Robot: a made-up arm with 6 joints.
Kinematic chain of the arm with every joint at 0, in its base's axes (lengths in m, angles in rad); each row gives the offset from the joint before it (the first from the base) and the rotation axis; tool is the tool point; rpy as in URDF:
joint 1: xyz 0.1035 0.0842 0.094 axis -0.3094 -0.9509 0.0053
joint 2: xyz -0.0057 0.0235 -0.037 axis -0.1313 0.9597 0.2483
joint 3: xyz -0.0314 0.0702 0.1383 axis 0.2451 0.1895 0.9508
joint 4: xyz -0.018 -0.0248 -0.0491 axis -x
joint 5: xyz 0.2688 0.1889 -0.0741 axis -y
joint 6: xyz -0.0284 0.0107 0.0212 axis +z
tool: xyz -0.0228 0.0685 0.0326 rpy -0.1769 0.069 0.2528
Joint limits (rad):
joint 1: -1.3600..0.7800
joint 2: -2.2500..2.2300
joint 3: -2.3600..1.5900
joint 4: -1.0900..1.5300
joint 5: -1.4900..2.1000
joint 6: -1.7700..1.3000
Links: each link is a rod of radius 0.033 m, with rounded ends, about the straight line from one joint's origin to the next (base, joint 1, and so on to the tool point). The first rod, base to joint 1, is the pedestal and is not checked.
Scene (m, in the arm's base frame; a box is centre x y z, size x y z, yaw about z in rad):
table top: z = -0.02
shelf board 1: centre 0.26 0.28 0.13 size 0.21 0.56 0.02 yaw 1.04
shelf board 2: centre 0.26 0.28 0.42 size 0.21 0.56 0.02 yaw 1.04
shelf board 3: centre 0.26 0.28 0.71 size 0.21 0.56 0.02 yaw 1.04
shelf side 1: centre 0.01 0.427 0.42 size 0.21 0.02 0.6 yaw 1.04
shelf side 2: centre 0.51 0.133 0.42 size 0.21 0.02 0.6 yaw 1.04
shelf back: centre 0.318 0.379 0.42 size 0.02 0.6 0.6 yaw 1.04
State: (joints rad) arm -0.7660 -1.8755 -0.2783 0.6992 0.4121 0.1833
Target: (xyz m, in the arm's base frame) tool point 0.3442 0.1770 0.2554
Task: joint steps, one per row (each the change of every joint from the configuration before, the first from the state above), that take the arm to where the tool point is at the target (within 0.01 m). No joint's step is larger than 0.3 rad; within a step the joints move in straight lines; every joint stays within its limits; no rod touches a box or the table.
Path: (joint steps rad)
1: -0.1452 0.0171 0.0840 -0.1490 -0.1057 -0.1758
2: -0.1451 0.0171 0.0841 -0.1490 -0.1057 -0.1758

